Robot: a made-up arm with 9 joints. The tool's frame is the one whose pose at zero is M. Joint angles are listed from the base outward.
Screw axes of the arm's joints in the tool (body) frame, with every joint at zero. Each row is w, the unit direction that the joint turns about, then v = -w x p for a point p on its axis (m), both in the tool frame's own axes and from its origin. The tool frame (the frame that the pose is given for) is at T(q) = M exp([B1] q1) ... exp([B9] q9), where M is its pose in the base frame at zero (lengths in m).
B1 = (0, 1, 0, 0.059, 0, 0.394)
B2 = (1, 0, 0, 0, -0.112, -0.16)
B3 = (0, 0, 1, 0.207, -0.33, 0)
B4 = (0, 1, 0, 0.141, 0, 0.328)
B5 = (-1, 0, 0, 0, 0.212, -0.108)
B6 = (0, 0, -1, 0.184, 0.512, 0)
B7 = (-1, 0, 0, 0, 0.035, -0.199)
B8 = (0, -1, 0, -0.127, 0, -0.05)
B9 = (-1, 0, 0, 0, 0.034, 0.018)
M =
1 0 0 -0.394
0 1 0 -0.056
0 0 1 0.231
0 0 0 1
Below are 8 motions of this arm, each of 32 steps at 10 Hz.
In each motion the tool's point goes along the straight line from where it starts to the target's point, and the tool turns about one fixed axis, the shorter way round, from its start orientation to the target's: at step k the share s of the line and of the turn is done. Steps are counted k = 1, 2, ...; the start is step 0. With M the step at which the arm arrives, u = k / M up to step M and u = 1 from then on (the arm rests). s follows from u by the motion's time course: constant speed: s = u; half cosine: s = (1 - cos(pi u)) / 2; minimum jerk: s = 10 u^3 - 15 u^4 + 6 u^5.
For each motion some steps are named. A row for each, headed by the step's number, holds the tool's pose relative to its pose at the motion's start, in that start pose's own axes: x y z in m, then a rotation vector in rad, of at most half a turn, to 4 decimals.
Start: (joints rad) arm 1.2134 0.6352 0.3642 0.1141 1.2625 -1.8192 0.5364 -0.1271 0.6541
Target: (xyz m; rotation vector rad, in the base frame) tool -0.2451 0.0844 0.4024 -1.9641 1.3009 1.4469
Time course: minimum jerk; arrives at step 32
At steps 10, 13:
10: 0.1296 -0.0269 0.0566 0.1163 0.3609 0.0353
13: 0.2364 -0.0491 0.1033 0.2121 0.6582 0.0644

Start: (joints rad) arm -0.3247 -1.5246 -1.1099 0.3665 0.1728 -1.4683 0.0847 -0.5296 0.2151
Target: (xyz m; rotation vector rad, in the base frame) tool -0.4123 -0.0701 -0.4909 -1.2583 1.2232 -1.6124
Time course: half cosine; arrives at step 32
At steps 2, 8, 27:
2: 0.0063 0.0052 -0.0002 0.0005 0.0108 -0.0046
8: 0.0967 0.0795 -0.0028 0.0081 0.1649 -0.0704
27: 0.6214 0.5106 -0.0180 0.0523 1.0592 -0.4524

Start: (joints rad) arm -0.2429 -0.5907 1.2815 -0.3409 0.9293 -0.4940 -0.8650 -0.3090 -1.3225
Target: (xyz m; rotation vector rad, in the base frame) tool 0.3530 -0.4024 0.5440 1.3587 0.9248 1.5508
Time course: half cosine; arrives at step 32
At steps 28, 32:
28: -0.1455 -0.3511 0.3054 0.4130 -0.1689 1.2788
32: -0.1512 -0.3650 0.3175 0.4294 -0.1756 1.3294

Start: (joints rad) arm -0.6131 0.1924 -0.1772 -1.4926 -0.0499 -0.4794 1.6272 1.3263 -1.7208
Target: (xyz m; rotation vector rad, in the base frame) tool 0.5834 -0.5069 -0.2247 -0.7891 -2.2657 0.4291
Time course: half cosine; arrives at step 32
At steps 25, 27, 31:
25: 0.1065 0.1010 -0.3538 -0.2525 -0.3599 -0.7748
27: 0.1131 0.1073 -0.3756 -0.2680 -0.3821 -0.8224
31: 0.1199 0.1137 -0.3982 -0.2842 -0.4050 -0.8719

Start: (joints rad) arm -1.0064 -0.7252 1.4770 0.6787 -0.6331 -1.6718 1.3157 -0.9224 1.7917
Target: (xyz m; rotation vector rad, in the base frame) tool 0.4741 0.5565 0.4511 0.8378 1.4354 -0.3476
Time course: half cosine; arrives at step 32
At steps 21, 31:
21: 0.2749 -0.2572 -0.5200 -0.7748 -0.0804 -0.1258
31: 0.3728 -0.3488 -0.7051 -1.0506 -0.1090 -0.1706

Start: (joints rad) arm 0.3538 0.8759 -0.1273 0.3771 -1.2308 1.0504 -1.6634 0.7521 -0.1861
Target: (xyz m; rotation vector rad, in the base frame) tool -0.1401 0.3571 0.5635 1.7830 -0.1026 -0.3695
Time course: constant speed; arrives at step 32
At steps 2, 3, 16, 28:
2: 0.0158 -0.0581 0.0226 -0.0468 0.1095 0.1238
3: 0.0237 -0.0871 0.0339 -0.0703 0.1642 0.1858
16: 0.1265 -0.4647 0.1807 -0.3747 0.8759 0.9907
28: 0.2214 -0.8132 0.3162 -0.6558 1.5328 1.7338

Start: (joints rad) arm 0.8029 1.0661 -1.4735 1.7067 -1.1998 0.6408 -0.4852 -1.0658 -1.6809
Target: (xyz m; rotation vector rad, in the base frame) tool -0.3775 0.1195 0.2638 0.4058 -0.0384 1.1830
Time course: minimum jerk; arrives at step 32
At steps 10, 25, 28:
10: 0.0390 0.0064 0.0164 -0.1132 -0.0822 0.1111
25: 0.2009 0.0328 0.0844 -0.5829 -0.4230 0.5721
28: 0.2134 0.0348 0.0896 -0.6190 -0.4491 0.6074

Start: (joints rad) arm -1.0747 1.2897 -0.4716 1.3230 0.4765 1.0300 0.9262 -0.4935 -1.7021
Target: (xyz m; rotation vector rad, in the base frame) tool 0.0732 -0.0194 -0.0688 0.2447 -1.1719 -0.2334
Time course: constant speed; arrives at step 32
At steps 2, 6, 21, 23, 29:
2: 0.0177 -0.0007 0.0158 -0.0101 -0.1020 0.0544
6: 0.0531 -0.0022 0.0475 -0.0303 -0.3059 0.1633
21: 0.1859 -0.0077 0.1663 -0.1060 -1.0707 0.5715
23: 0.2036 -0.0085 0.1821 -0.1161 -1.1726 0.6259
29: 0.2567 -0.0107 0.2296 -0.1464 -1.4785 0.7892

